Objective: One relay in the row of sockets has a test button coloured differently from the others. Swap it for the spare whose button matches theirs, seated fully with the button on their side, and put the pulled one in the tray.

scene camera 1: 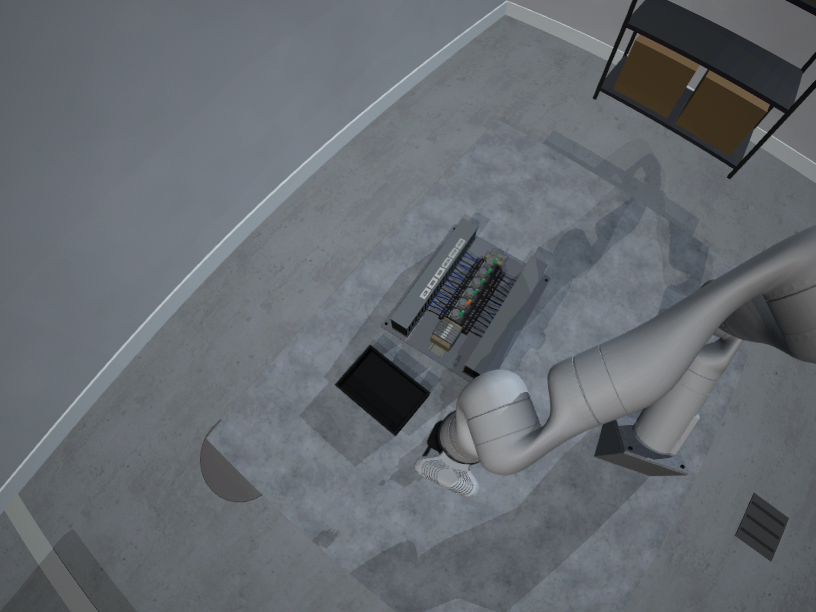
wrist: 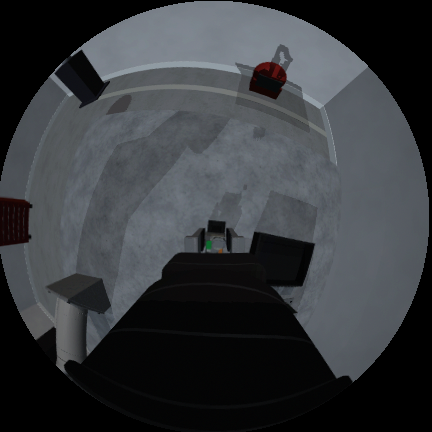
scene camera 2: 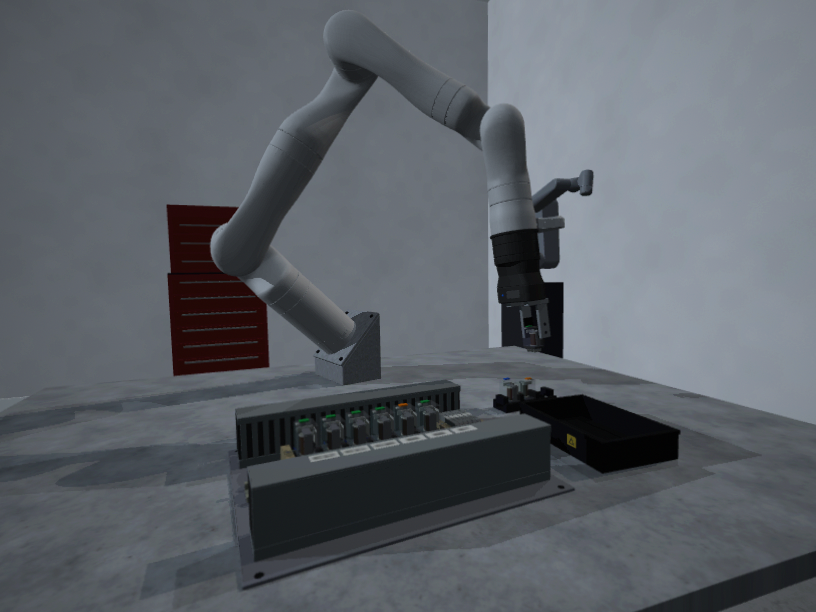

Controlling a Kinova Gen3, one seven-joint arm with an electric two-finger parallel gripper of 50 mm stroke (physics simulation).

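Frame: origin at the arm's base, x right, y ahead, z up, level; millimetres.
Where they show: gripper, between the fingertips: [wrist: 215, 235] [scene camera 2: 536, 337]; arm's base, origin of its link: [scene camera 1: 652, 439] [wrist: 73, 303] [scene camera 2: 340, 337].
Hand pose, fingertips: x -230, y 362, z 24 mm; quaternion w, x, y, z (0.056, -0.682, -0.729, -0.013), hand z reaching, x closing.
Observation:
Things, the pixels of their top centre, and the offset from my fingertips.
- spare relay, centre of its top: [wrist: 216, 244] [scene camera 2: 533, 326] dy +0, dx +8, dz +20 mm
- green button, centre of its top: [wrist: 208, 244] dy -9, dx +8, dz +20 mm
- black spares holder, centre of its top: [scene camera 2: 525, 392] [wrist: 214, 247] dy +9, dx +34, dz -89 mm
- blue-button spare, centre of its top: [scene camera 2: 509, 379] dy +7, dx +66, dz -63 mm
- orange-button spare, centre of its top: [scene camera 2: 525, 377] dy +9, dx +34, dz -63 mm
- orange-button relay, centre of its top: [scene camera 2: 405, 406] [scene camera 1: 465, 300] dy +107, dx +310, dz -42 mm
- black tray, centre of its top: [scene camera 2: 590, 414] [scene camera 1: 382, 388] [wrist: 284, 263] dy +166, dx +66, dz -76 mm
- ribbed terminal block, centre of its top: [scene camera 1: 447, 330] dy +111, dx +241, dz -65 mm
My gripper [scene camera 2: 532, 329] [wrist: 215, 235] is shut on a spare relay [scene camera 2: 532, 339] with a green button [wrist: 209, 245]. It holds the relay upright, above and apart from the black spares holder [scene camera 2: 502, 403] [wrist: 216, 226]. In scene camera 2, a blue-button spare [scene camera 2: 509, 389] and an orange-button spare [scene camera 2: 525, 388] stand in the holder. The socket row carries several green-button relays and one orange-button relay [scene camera 1: 468, 303] [scene camera 2: 404, 417], second from the end nearest the tray. The black tray [scene camera 1: 382, 389] [scene camera 2: 639, 454] [wrist: 280, 260] looks empty. The gripper's fingers are hidden in scene camera 1.
Two grey wiring ducts [scene camera 1: 435, 276] [scene camera 2: 395, 474] flank the socket row. A ribbed terminal block [scene camera 1: 448, 330] stands at its tray-side end. The robot's wedge base [scene camera 1: 639, 454] [scene camera 2: 359, 362] stands beyond the panel. A red drawer cabinet [scene camera 2: 217, 322] [wrist: 14, 221] stands in the background.

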